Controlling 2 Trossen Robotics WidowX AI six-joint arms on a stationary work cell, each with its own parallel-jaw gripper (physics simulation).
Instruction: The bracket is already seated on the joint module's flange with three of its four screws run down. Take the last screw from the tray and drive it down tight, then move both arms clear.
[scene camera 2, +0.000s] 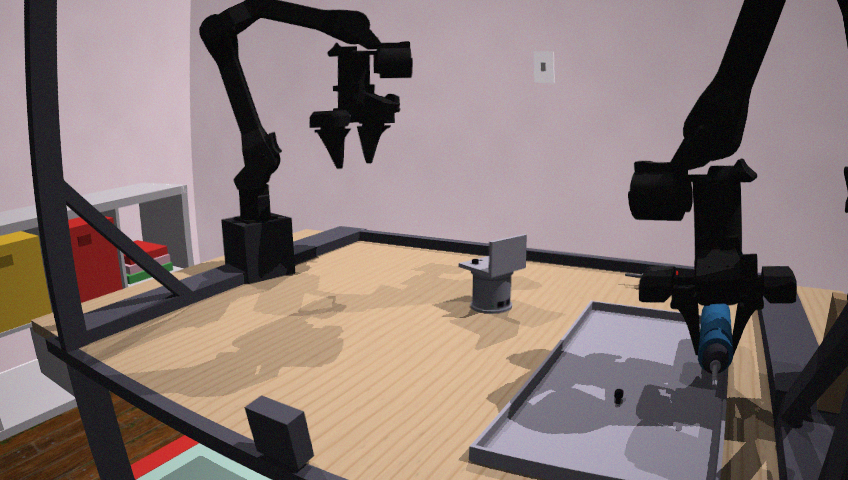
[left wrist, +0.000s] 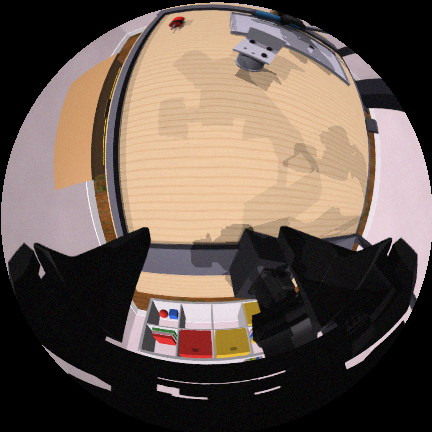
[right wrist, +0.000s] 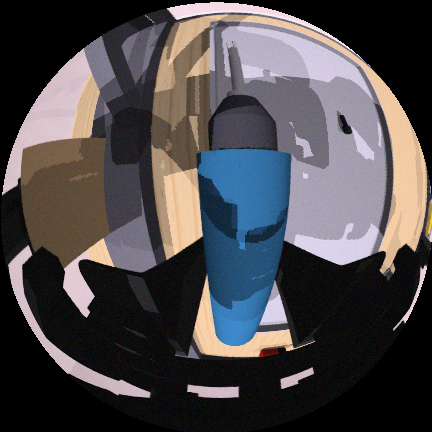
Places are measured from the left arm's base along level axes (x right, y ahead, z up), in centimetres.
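Pixels of known places: left gripper, between the fingertips: (scene camera 2: 354, 165) (left wrist: 215, 233); right gripper, between the fingertips: (right wrist: 238, 241); left arm's base, origin of its link: (scene camera 2: 255, 218) (left wrist: 269, 282).
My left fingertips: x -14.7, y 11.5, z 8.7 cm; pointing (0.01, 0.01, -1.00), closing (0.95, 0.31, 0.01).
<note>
For each thing: its top centre in the pictures, then the offset to it from my left fingertips. "*": a spot on its surface instead. Level surfaces: height alone.
- grey joint module, centre of its top: (scene camera 2: 492, 265) (left wrist: 256, 48) dx -1.5, dy +30.0, dz -12.6 cm
- black screw, centre of its top: (right wrist: 348, 122) (scene camera 2: 619, 392) dx +13.4, dy +59.9, dz -17.5 cm
- grey tray, centre of its top: (right wrist: 345, 184) (scene camera 2: 637, 369) dx +7.5, dy +59.2, dz -17.3 cm
- blue electric screwdriver, centre of its top: (right wrist: 241, 264) (scene camera 2: 719, 324) dx +2.1, dy +66.8, dz -11.9 cm
- red tool, centre of its top: (right wrist: 279, 358) dx -26.1, dy +45.6, dz -15.5 cm
- table, height of its surface: dz -18.9 cm
- dark block, centre of its top: (scene camera 2: 275, 407) (left wrist: 376, 125) dx +42.9, dy +43.5, dz -13.2 cm
- brown box, a spot on its surface: (right wrist: 65, 195) * dx +1.6, dy +80.0, dz -12.1 cm
A grey bracket (scene camera 2: 508, 255) (left wrist: 267, 37) sits on the grey joint module (scene camera 2: 491, 292) (left wrist: 249, 63), with three dark screw heads visible in the left wrist view. A black screw (scene camera 2: 618, 395) (right wrist: 344, 123) stands in the grey tray (scene camera 2: 630, 327) (left wrist: 240, 22) (right wrist: 340, 200). My right gripper (scene camera 2: 715, 352) (right wrist: 238, 241) is shut on the blue electric screwdriver (scene camera 2: 715, 324) (right wrist: 245, 200), held bit-down and tilted over the tray's right side, slightly raised, with no screw on its bit. My left gripper (scene camera 2: 354, 160) (left wrist: 215, 233) is open and empty, high above the table's far left.
A red tool (left wrist: 177, 22) (right wrist: 270, 352) lies beyond the tray and is mostly hidden behind the right gripper in the scene view. A dark frame rail (scene camera 2: 428, 239) edges the table (scene camera 2: 380, 356). A dark block (scene camera 2: 279, 431) stands at the near edge. A brown box (right wrist: 65, 195) is beside the right rail.
</note>
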